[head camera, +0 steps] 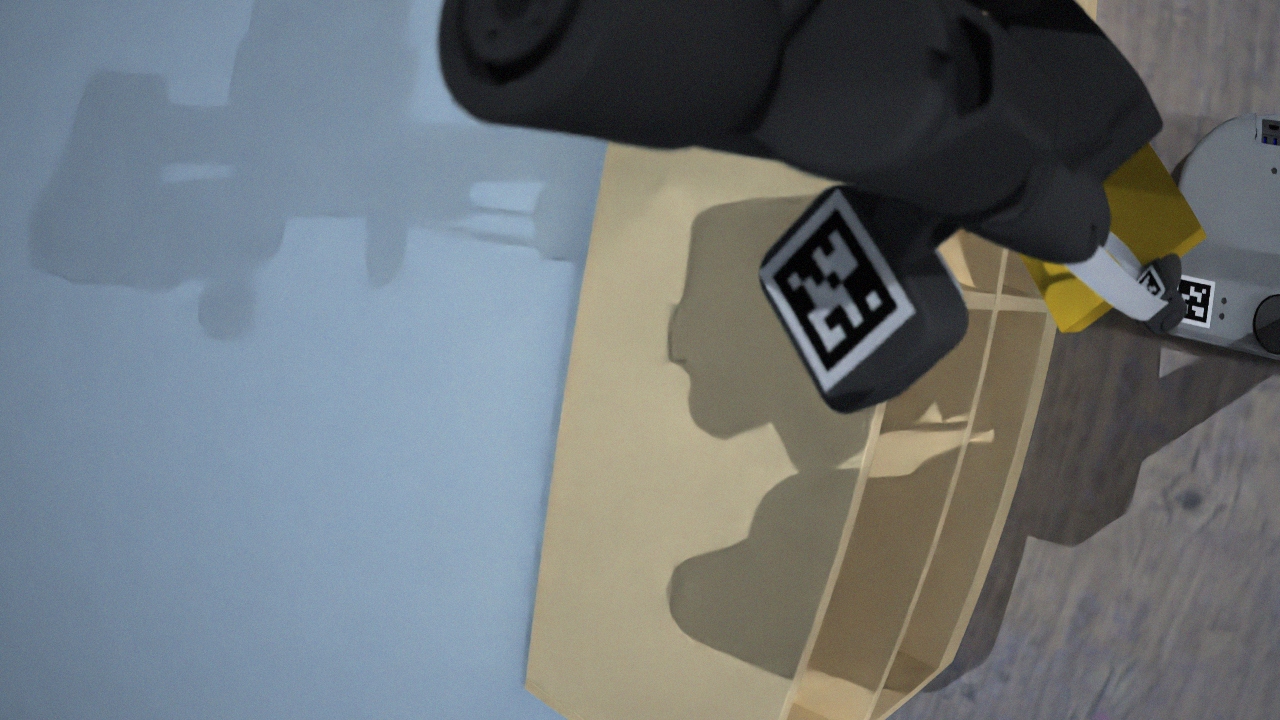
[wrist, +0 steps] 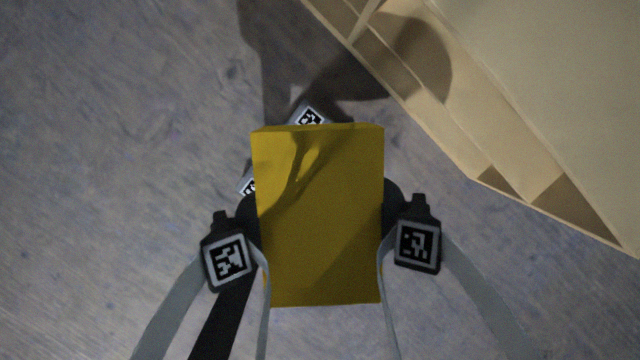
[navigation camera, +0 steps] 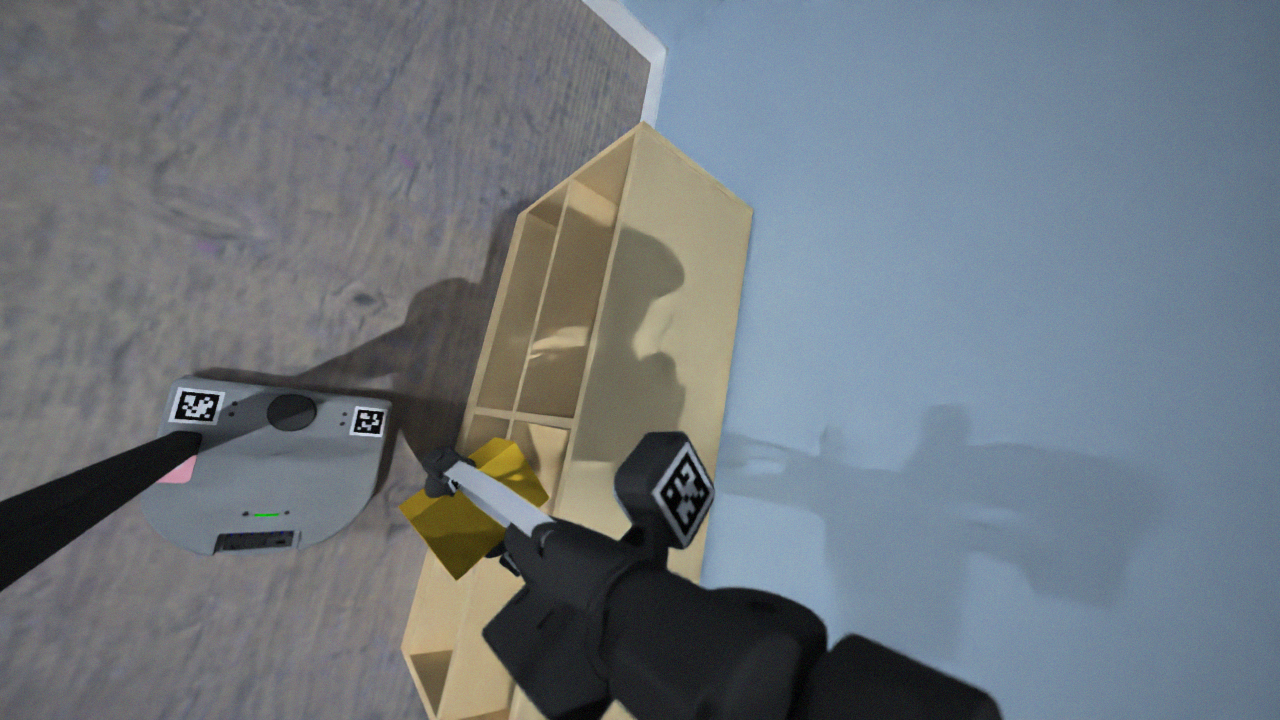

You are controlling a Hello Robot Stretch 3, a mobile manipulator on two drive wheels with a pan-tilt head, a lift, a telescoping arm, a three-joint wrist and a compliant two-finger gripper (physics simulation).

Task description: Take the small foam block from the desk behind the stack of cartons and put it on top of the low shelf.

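Where they show: gripper, between the fingertips: (head camera: pixel 1117 226) (navigation camera: pixel 468 502); robot's base, origin of its link: (head camera: pixel 1275 321) (navigation camera: pixel 292 410).
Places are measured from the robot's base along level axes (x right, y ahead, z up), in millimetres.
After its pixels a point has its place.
The foam block (head camera: pixel 1150 205) @[x 100, y -32, z 901 mm] (navigation camera: pixel 454 530) @[x 105, y -35, z 901 mm] (wrist: pixel 320 215) is yellow and box-shaped. My gripper (wrist: pixel 319 209) @[x 123, y -22, z 865 mm] is shut on it, with one fingertip pad against each side in the wrist view. The block is held up off the floor, between my base and the arm. The low shelf (head camera: pixel 626 501) @[x 648, y 306, z 610 mm] (navigation camera: pixel 689 295) @[x 600, y 346, z 610 mm] (wrist: pixel 565 65) is pale wood with open compartments and a flat top. In the navigation camera view the block overlaps the front of the shelf; in the wrist view the shelf is at the upper right, apart from the block. The desk and the cartons do not show.
My grey base (head camera: pixel 1239 205) @[x 76, y -135, z 160 mm] (navigation camera: pixel 277 474) @[x 1, y -115, z 160 mm] stands on the wood floor (head camera: pixel 1190 573) @[x 47, y 392, z 1 mm] (navigation camera: pixel 223 179) @[x -206, y 465, z 0 mm] (wrist: pixel 125 125) in front of the shelf. A blue wall (head camera: pixel 268 447) @[x 781, y 253, z 970 mm] (navigation camera: pixel 984 223) @[x 793, y 447, z 1067 mm] runs along the shelf's back. Shadows of the arm and head fall on the shelf top and wall.
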